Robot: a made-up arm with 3 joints. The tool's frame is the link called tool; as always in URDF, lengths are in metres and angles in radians.
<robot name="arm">
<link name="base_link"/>
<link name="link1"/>
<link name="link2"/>
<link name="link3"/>
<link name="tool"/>
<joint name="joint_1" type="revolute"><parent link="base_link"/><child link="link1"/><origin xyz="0 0 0.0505"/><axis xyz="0 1 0"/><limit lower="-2.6" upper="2.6" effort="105" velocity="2.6"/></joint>
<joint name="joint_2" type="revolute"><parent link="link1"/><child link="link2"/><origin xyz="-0.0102 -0.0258 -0.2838"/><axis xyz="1 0 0"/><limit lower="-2.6" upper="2.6" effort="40" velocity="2"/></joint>
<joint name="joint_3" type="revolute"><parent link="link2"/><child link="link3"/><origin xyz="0.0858 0.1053 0.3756"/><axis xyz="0 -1 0"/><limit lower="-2.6" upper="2.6" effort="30" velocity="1.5"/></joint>
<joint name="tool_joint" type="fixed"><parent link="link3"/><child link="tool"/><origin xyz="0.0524 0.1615 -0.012"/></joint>
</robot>
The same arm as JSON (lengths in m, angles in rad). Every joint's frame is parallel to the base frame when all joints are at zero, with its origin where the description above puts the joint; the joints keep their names.
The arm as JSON. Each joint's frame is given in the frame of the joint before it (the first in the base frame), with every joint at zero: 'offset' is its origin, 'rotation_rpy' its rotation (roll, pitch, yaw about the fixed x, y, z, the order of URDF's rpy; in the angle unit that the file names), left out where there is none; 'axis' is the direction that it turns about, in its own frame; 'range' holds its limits. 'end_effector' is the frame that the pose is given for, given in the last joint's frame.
{
  "length_unit": "m",
  "angle_unit": "rad",
  "chain": [
    {
      "id": "joint_1",
      "offset": [
        0.0,
        0.0,
        0.0505
      ],
      "axis": [
        0.0,
        1.0,
        0.0
      ],
      "range": [
        -2.6,
        2.6
      ]
    },
    {
      "id": "joint_2",
      "offset": [
        -0.0102,
        -0.0258,
        -0.2838
      ],
      "axis": [
        1.0,
        0.0,
        0.0
      ],
      "range": [
        -2.6,
        2.6
      ]
    },
    {
      "id": "joint_3",
      "offset": [
        0.0858,
        0.1053,
        0.3756
      ],
      "axis": [
        0.0,
        -1.0,
        0.0
      ],
      "range": [
        -2.6,
        2.6
      ]
    }
  ],
  "end_effector": {
    "offset": [
      0.0524,
      0.1615,
      -0.012
    ]
  }
}

